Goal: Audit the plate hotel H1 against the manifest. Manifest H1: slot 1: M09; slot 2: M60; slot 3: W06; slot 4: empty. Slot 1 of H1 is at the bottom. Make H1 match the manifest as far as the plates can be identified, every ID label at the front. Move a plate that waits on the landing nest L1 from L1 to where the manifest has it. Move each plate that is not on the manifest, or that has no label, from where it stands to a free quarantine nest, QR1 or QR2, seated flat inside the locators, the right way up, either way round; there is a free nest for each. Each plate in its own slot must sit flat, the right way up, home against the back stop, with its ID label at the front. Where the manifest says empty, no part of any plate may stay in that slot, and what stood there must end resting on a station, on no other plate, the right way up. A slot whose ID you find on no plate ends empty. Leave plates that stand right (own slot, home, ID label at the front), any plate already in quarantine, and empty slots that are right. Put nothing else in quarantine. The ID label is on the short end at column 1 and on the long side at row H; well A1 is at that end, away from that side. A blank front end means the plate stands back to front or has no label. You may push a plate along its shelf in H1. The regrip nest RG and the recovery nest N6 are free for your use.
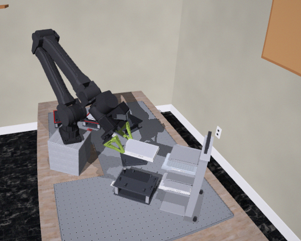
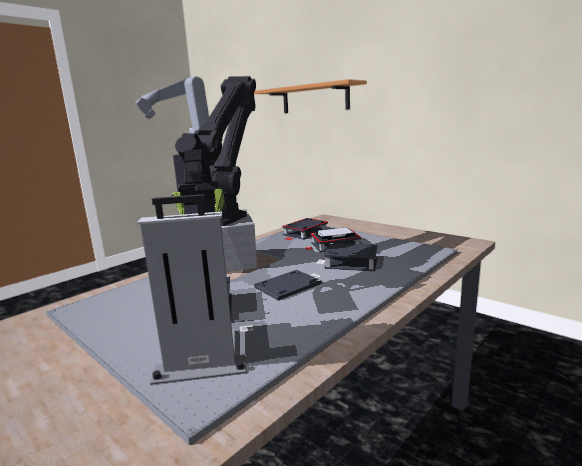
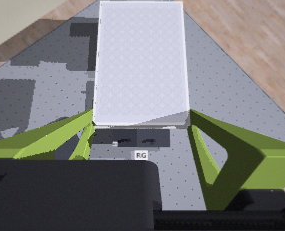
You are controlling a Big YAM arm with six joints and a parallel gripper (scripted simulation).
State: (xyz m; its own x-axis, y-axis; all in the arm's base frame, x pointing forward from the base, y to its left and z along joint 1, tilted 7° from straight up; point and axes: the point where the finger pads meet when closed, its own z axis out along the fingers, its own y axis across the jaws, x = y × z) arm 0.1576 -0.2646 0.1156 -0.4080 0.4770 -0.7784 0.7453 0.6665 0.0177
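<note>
Now: the clear plate 15 cm ahead of my hand, 16 cm to the right of it and 3 cm below it. Round my hand: hotel back panel 20 cm ahead, 22 cm to the right, 8 cm below; h1 tag 18 cm ahead, 6 cm to the right, 24 cm below.
</note>
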